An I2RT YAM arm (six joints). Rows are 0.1 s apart.
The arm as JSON. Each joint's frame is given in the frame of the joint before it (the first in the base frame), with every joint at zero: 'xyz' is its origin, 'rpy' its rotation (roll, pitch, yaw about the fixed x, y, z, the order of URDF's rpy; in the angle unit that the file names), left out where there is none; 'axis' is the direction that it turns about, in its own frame. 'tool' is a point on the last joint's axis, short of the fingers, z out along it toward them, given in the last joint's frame.
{
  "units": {
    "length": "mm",
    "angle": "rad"
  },
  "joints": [
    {
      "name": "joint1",
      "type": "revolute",
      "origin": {
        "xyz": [
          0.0,
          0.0,
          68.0
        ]
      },
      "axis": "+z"
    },
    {
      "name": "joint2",
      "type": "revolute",
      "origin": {
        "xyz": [
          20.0,
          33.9,
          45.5
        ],
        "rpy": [
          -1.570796,
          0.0,
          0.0
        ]
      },
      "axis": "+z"
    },
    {
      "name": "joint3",
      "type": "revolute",
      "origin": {
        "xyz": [
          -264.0,
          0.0,
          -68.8
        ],
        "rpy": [
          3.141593,
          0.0,
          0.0
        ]
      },
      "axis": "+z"
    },
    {
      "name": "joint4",
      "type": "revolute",
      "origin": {
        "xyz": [
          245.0,
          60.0,
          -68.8
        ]
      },
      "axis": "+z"
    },
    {
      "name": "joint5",
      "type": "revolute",
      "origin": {
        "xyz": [
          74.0,
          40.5,
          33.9
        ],
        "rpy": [
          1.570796,
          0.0,
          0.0
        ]
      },
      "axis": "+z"
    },
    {
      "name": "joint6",
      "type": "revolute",
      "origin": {
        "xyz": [
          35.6,
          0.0,
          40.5
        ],
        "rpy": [
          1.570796,
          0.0,
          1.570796
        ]
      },
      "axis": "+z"
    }
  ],
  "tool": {
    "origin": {
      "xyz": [
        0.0,
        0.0,
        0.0
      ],
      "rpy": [
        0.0,
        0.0,
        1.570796
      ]
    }
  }
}
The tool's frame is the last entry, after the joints.
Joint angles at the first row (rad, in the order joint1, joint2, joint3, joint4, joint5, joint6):
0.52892, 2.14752, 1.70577, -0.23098, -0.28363, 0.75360
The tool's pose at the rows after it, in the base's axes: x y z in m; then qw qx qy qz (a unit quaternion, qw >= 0):
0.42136, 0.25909, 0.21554, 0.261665, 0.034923, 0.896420, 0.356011
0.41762, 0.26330, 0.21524, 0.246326, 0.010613, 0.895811, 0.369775
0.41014, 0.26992, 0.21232, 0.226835, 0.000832, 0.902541, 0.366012
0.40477, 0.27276, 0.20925, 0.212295, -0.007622, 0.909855, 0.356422
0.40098, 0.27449, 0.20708, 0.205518, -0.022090, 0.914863, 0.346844
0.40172, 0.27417, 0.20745, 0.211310, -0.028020, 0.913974, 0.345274
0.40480, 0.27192, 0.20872, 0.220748, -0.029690, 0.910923, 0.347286
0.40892, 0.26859, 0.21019, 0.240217, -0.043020, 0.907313, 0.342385
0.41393, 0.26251, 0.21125, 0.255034, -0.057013, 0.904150, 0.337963
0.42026, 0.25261, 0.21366, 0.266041, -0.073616, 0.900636, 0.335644
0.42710, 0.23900, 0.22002, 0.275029, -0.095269, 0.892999, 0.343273
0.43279, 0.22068, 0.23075, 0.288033, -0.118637, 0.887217, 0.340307
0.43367, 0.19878, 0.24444, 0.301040, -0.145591, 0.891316, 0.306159
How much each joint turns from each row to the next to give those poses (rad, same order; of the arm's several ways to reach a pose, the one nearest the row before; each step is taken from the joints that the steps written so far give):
0.00189, 0.00000, 0.00000, -0.01641, -0.00497, -0.00801
0.00764, 0.00001, 0.00001, -0.00801, -0.05187, -0.02327
0.01869, -0.00003, -0.00005, -0.03698, -0.01030, -0.00610
0.01069, 0.00000, 0.00000, -0.03929, -0.00114, -0.01564
0.00725, 0.00003, 0.00007, -0.02864, 0.00076, -0.03052
-0.00115, -0.00003, -0.00005, 0.00535, 0.00344, -0.01449
-0.00725, 0.00002, 0.00004, 0.01676, 0.00076, -0.00802
-0.00953, -0.00003, -0.00005, 0.02025, 0.01068, -0.03967
-0.01602, 0.00002, 0.00040, 0.01182, -0.00114, -0.04424
-0.02518, -0.00189, 0.00421, 0.00000, -0.01793, -0.05303
-0.03433, -0.00917, 0.00573, -0.00306, -0.04807, -0.05913
-0.04120, -0.02058, 0.00918, -0.02824, -0.03509, -0.07782
-0.04121, -0.03436, 0.01406, -0.08466, 0.01640, -0.11597

